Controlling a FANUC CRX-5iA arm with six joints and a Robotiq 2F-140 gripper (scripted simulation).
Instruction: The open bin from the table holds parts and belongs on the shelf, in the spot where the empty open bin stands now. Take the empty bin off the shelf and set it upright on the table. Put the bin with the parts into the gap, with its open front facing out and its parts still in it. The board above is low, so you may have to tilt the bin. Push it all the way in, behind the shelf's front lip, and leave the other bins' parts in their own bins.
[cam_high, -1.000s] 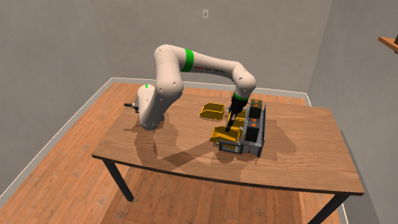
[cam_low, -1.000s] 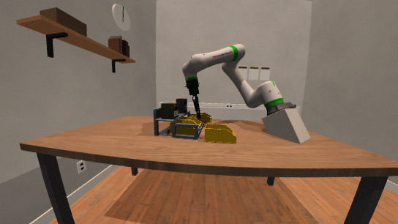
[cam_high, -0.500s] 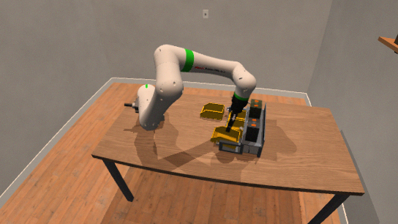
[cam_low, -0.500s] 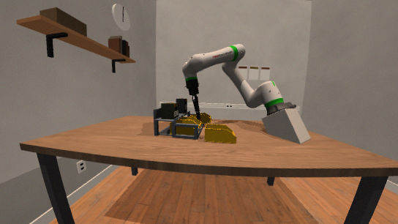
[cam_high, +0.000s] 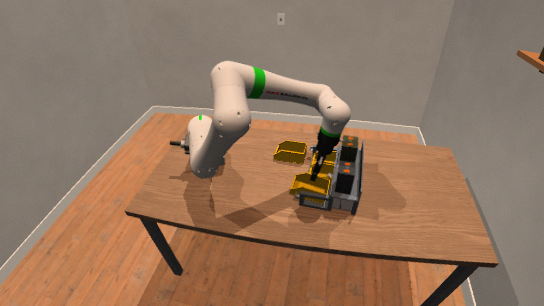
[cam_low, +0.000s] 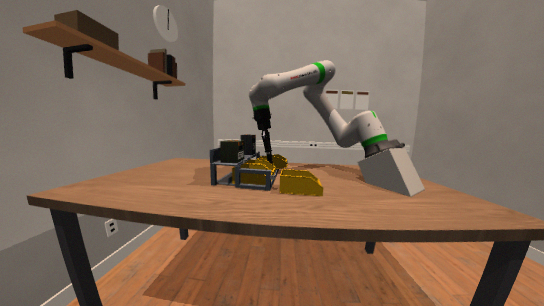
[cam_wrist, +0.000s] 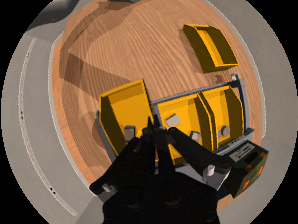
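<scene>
Now: the shelf 90 mm ahead of my hand, 40 mm to the left of it and 30 mm below it.
</scene>
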